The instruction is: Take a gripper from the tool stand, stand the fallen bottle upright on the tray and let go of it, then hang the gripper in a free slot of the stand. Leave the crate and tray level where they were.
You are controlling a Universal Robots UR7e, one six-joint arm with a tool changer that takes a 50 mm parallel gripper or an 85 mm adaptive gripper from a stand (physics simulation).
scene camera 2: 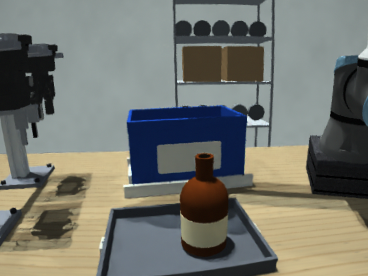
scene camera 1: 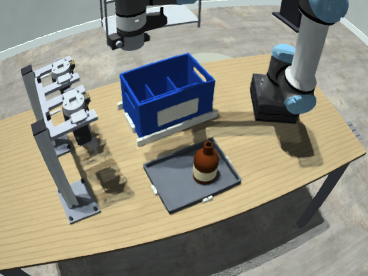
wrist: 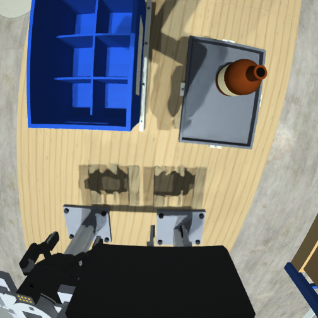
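Pixels of known places: arm's base, origin of the base link: (scene camera 2: pixel 349 150) (scene camera 1: pixel 277 91).
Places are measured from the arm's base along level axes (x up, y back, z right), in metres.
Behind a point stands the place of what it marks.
Note:
The brown bottle (scene camera 1: pixel 205 162) {x 0.023, y -0.425, z -0.179 m} (scene camera 2: pixel 204 210) {x 0.001, y -0.415, z -0.193 m} (wrist: pixel 242 77) stands upright on the grey tray (scene camera 1: pixel 170 185) {x -0.086, y -0.519, z -0.144 m} (scene camera 2: pixel 140 245) {x -0.086, y -0.511, z -0.143 m} (wrist: pixel 215 120), which lies level. The parallel gripper (scene camera 1: pixel 92 145) (wrist: pixel 167 234) hangs in the front slot of the tool stand (scene camera 1: pixel 55 167) {x 0.129, y -0.845, z -0.096 m} (scene camera 2: pixel 16 150) {x 0.000, y -0.855, z 0.175 m}, its fingers apart and empty; the black tool end covers much of it in the wrist view. The adaptive gripper (wrist: pixel 37 252) hangs in the other slot. The arm's bare tool end (scene camera 1: pixel 132 41) is off the stand, with no gripper on it. The blue crate (scene camera 1: pixel 145 120) {x 0.009, y -0.512, z 0.055 m} (scene camera 2: pixel 187 122) {x 0.075, y -0.399, z 0.057 m} (wrist: pixel 45 65) sits level.
A pale locating frame (scene camera 1: pixel 175 128) {x -0.070, y -0.409, z 0.046 m} (scene camera 2: pixel 160 190) {x -0.078, y -0.467, z 0.044 m} (wrist: pixel 145 65) lies along the crate's foot. The arm's base (scene camera 1: pixel 274 107) {x -0.010, y -0.061, z -0.059 m} (scene camera 2: pixel 340 172) {x -0.029, y -0.072, z -0.060 m} stands at the right of the table. A shelf rack (scene camera 2: pixel 273 75) with boxes and round dark items stands behind the table.

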